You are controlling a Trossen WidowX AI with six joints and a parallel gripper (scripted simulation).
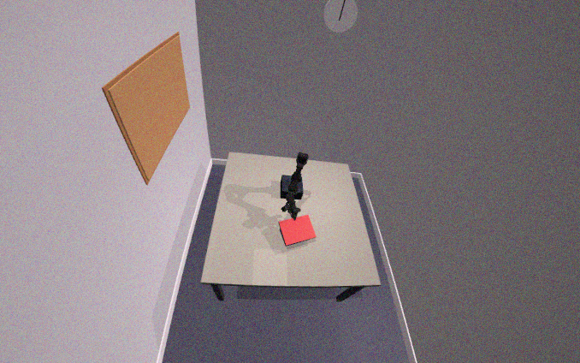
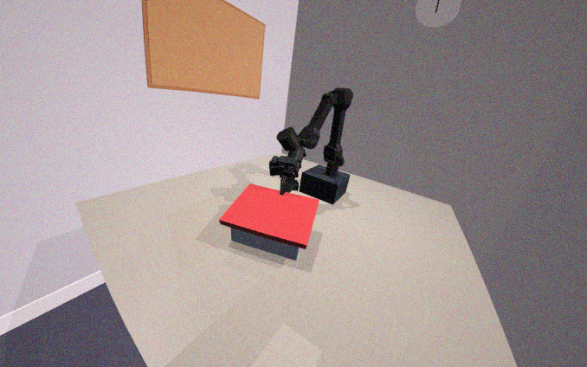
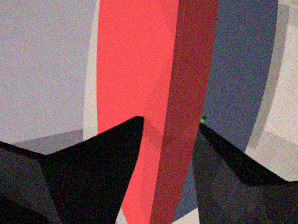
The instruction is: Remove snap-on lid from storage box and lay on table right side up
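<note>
Now: the red lid 70 mm ahead of my gripper tip, 30 mm to the left of it and 10 mm below it. From my gripper tip the other things lie so: storage box: 70 mm below, 60 mm ahead, 30 mm to the left.
</note>
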